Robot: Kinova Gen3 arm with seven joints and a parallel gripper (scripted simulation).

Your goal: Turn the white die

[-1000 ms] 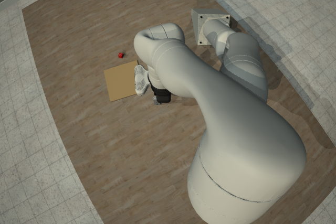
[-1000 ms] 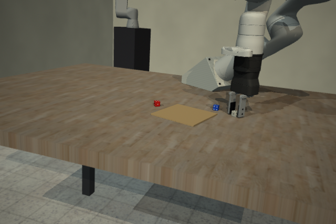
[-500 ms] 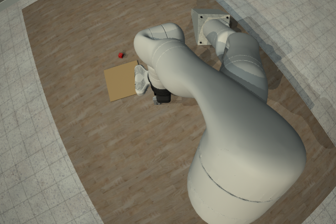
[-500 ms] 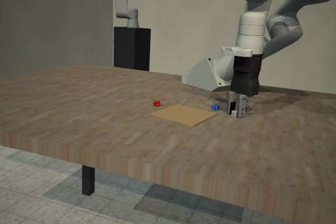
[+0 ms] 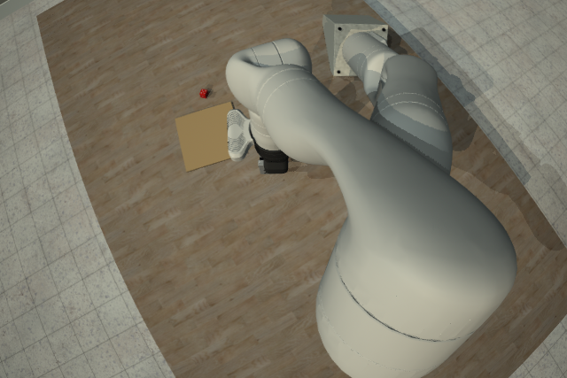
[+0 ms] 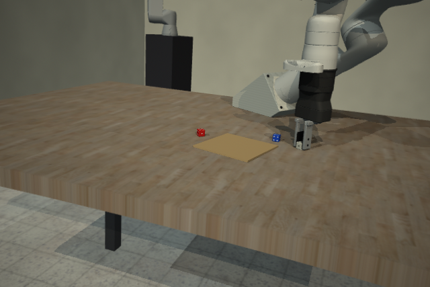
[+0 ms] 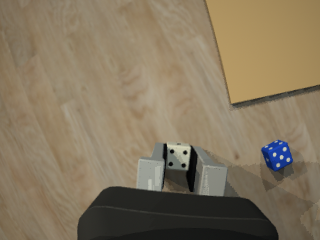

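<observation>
My gripper is now 1 cm above the white die. Also, from my hand: tan mat 9 cm ahead, 12 cm to the right, 2 cm below; blue die 2 cm behind, 7 cm to the right, 1 cm below; red die 7 cm ahead, 23 cm to the right, 1 cm below.
</observation>
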